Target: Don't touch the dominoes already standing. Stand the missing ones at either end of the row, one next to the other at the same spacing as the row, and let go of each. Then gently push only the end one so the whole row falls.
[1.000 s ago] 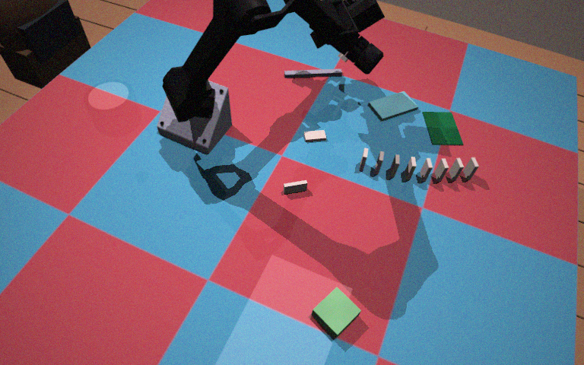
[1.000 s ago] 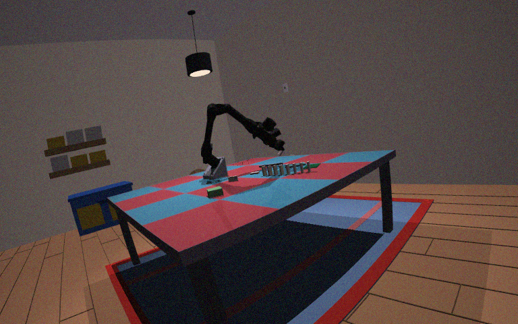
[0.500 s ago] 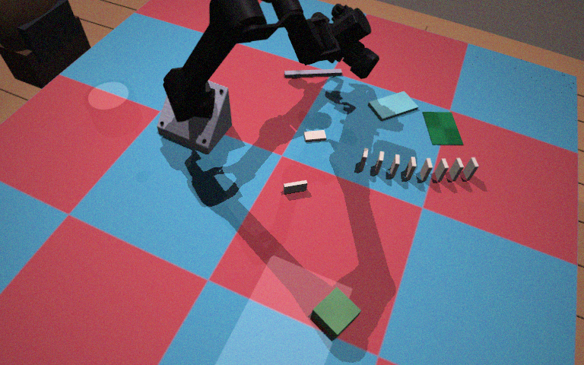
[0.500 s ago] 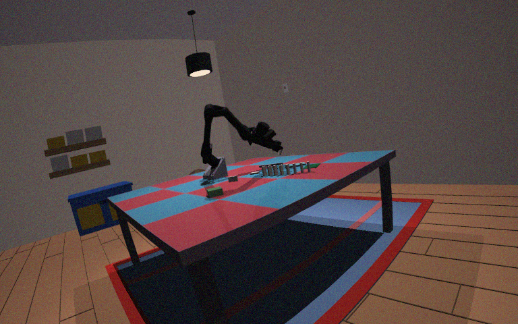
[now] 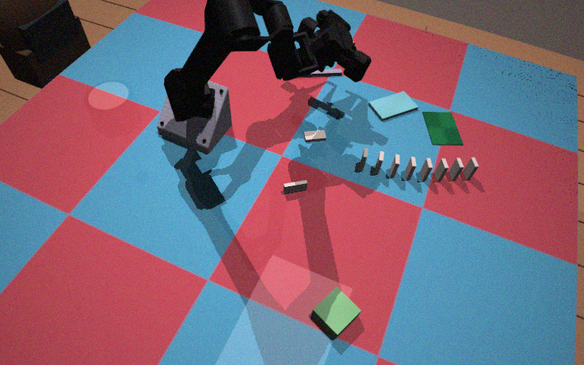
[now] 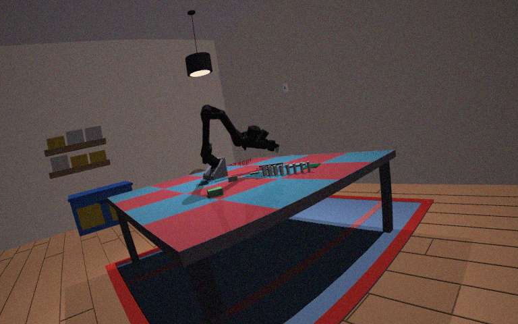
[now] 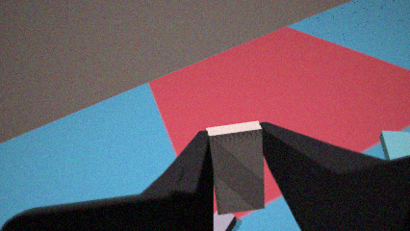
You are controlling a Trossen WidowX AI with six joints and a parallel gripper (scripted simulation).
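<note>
My gripper tip is 8 cm past the grey bar and 12 cm above it. Also, from my gripper tip: dark green flat tile (27 cm ahead, 9 cm to the right, 12 cm below); then light blue flat tile (14 cm ahead, 6 cm to the right, 12 cm below); then light green block (11 cm ahead, 62 cm to the right, 11 cm below).
</note>
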